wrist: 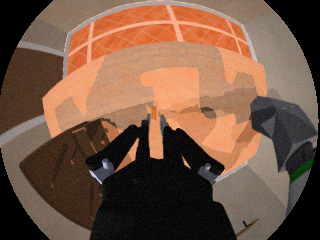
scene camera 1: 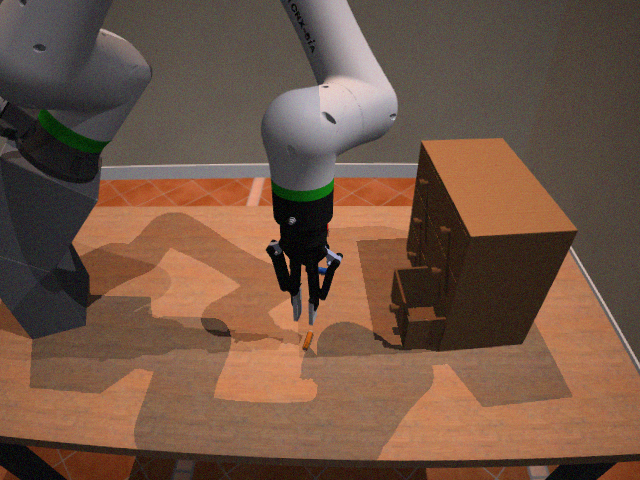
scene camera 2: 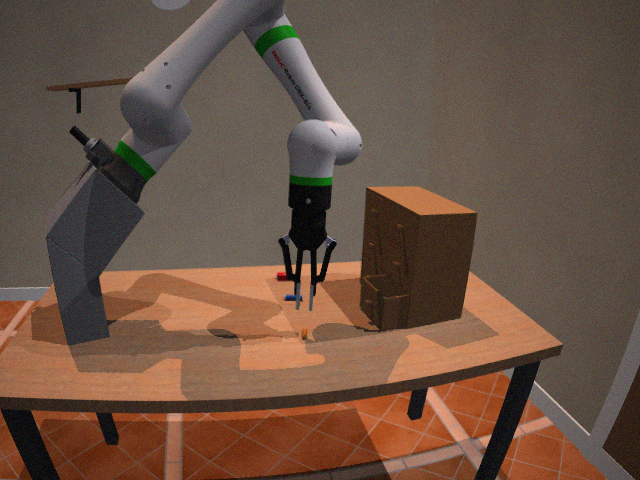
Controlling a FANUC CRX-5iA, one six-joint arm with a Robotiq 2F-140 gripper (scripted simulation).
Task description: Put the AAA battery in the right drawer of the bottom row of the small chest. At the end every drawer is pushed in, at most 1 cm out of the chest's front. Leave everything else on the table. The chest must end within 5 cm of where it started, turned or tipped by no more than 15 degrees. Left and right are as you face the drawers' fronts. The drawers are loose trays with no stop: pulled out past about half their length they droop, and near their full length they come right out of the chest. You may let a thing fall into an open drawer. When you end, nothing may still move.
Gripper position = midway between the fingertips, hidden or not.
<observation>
In view: my gripper (scene camera 1: 305, 318), a small wooden chest (scene camera 1: 519, 237), a drawer (scene camera 1: 420, 317) and a drawer (scene camera 1: 424, 227).
The small wooden chest is seen too in scene camera 2 (scene camera 2: 446, 230). My gripper is seen too in the wrist view (wrist: 155, 119) and in scene camera 2 (scene camera 2: 304, 308).
</observation>
